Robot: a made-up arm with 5 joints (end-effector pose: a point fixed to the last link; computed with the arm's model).
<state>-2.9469 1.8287 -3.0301 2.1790 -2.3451</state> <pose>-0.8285 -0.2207 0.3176 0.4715 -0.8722 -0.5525</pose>
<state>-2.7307 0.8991 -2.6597 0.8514 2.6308</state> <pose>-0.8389 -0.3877 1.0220 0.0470 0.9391 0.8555</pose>
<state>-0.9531 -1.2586 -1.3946 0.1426 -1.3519</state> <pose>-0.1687 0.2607 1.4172 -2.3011 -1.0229 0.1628</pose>
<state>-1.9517 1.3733 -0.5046 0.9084 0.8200</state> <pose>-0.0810 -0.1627 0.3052 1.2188 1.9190 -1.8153</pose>
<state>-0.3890 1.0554 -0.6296 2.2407 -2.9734</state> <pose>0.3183 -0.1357 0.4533 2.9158 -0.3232 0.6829</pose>
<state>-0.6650 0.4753 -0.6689 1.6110 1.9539</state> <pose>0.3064 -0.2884 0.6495 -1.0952 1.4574 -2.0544</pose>
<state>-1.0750 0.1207 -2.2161 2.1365 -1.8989</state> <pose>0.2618 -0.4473 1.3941 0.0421 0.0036 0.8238</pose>
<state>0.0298 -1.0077 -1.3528 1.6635 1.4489</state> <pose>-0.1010 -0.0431 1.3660 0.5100 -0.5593 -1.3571</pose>
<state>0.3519 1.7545 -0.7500 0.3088 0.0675</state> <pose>0.0719 0.0107 0.1155 -0.2742 1.2883 0.2422</pose>
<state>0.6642 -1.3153 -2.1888 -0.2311 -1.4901</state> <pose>-0.6385 -0.4659 1.3198 1.1096 2.5326 0.7447</pose>
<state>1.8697 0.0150 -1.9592 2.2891 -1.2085</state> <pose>-0.1890 0.4326 1.3470 -0.1716 0.5000 3.0334</pose>
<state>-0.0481 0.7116 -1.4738 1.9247 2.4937</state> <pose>0.6863 -0.0579 0.7082 -1.4076 0.5106 -2.1775</pose>
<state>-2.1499 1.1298 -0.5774 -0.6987 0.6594</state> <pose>-0.2212 -0.3258 0.3275 -0.1412 -0.1530 -2.8025</pose>
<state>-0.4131 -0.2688 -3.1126 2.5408 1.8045</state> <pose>-0.1857 0.0371 1.5661 0.6594 -0.7898 -2.0608</pose>
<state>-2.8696 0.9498 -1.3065 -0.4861 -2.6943</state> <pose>-0.7013 -0.2459 0.4559 -0.2970 0.7898 -0.1648</pose>
